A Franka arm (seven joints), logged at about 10 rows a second.
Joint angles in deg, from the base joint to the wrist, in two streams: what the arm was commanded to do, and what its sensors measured. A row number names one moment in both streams.
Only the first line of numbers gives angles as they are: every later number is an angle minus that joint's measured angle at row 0.
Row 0, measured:
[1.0, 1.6, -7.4, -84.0, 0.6, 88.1, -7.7]
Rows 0 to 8, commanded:
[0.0, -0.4, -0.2, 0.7, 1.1, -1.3, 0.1]
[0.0, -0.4, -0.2, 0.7, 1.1, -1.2, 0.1]
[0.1, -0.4, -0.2, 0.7, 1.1, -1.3, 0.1]
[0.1, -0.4, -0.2, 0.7, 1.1, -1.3, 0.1]
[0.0, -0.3, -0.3, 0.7, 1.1, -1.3, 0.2]
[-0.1, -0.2, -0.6, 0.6, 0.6, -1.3, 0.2]
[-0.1, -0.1, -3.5, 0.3, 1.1, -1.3, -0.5]
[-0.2, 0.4, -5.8, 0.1, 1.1, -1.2, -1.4]
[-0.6, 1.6, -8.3, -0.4, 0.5, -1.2, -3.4]
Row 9, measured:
[-0.2, 0.3, -5.1, -0.3, 0.0, -0.5, -0.9]
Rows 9 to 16, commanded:
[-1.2, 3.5, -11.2, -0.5, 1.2, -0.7, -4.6]
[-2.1, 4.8, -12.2, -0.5, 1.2, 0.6, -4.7]
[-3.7, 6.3, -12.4, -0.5, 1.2, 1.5, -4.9]
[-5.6, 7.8, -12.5, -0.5, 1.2, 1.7, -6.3]
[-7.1, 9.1, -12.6, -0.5, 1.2, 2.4, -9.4]
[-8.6, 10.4, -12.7, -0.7, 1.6, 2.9, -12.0]
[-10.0, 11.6, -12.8, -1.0, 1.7, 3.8, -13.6]
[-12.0, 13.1, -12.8, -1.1, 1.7, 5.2, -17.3]
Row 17, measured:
[-9.8, 11.4, -12.6, -1.5, 0.0, 3.8, -12.9]
